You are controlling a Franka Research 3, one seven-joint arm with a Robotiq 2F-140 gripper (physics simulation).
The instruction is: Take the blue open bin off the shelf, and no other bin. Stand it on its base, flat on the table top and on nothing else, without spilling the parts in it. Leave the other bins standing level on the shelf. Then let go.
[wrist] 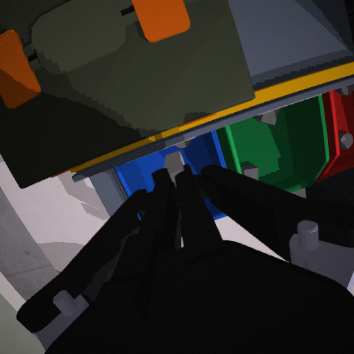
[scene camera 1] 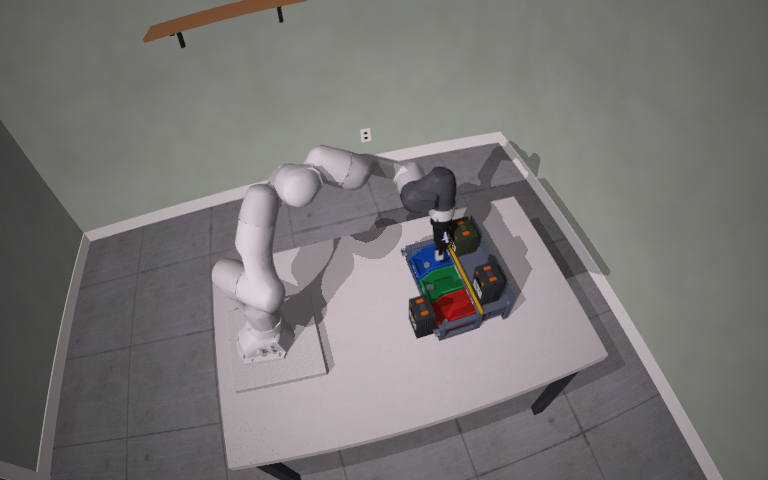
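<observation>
The blue bin point(scene camera 1: 417, 258) point(wrist: 142, 174) sits at the far end of the row on the grey shelf point(scene camera 1: 483, 256) point(wrist: 295, 37), appears level, and has a grey part point(scene camera 1: 426, 264) in it. The green bin point(scene camera 1: 448, 277) point(wrist: 296, 142) is beside it, then the red bin point(scene camera 1: 456, 305) point(wrist: 345, 117). Both hold small grey parts in the wrist view. My gripper point(scene camera 1: 440, 255) point(wrist: 176, 164) is shut and empty. Its light grey fingertips are over or inside the blue bin, close to the shelf's yellow strip. Their exact height and any contact cannot be told.
A dark green case point(scene camera 1: 467, 240) point(wrist: 170, 90) with orange latches stands on the upper board beside the gripper. A black case point(scene camera 1: 490, 287) stands farther along it. Another black case point(scene camera 1: 421, 318) stands before the red bin. The table point(scene camera 1: 373, 362) extends toward the arm's base.
</observation>
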